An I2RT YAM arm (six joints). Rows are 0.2 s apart.
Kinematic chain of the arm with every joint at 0, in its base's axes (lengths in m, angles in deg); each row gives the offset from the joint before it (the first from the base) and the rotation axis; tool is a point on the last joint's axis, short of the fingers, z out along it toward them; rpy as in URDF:
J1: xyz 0 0 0.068 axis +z
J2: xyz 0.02 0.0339 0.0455 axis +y
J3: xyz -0.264 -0.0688 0 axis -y
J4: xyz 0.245 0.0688 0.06 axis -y
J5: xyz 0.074 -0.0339 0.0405 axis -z
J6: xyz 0.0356 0 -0.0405 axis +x
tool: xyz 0 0 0 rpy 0 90 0
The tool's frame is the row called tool.
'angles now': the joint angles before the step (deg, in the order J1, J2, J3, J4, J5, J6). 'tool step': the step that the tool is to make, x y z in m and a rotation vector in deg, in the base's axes. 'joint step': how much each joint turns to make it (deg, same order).
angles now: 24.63 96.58 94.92 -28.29 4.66 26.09
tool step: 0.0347 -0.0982 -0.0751 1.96 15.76 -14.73
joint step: -15.56 3.62 -7.90 -3.17 -4.47 4.66
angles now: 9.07 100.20 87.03 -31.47 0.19 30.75
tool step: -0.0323 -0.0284 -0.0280 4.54 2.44 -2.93
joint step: -4.06 -6.94 -13.63 4.91 -4.22 2.56
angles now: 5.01 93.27 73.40 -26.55 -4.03 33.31
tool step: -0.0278 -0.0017 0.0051 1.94 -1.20 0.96
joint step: -0.09 -6.52 -5.80 0.69 -2.04 0.53
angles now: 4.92 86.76 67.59 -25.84 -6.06 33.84
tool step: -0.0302 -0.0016 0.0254 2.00 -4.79 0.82
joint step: -0.01 -8.26 -3.00 -0.25 -1.68 0.61
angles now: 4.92 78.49 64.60 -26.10 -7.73 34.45
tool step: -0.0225 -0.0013 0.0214 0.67 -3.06 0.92
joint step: 0.01 -5.62 -0.35 -2.20 -0.97 -0.25
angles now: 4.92 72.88 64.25 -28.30 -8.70 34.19
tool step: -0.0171 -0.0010 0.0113 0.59 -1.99 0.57
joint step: 0.01 -4.06 -0.80 -1.23 -0.70 0.01
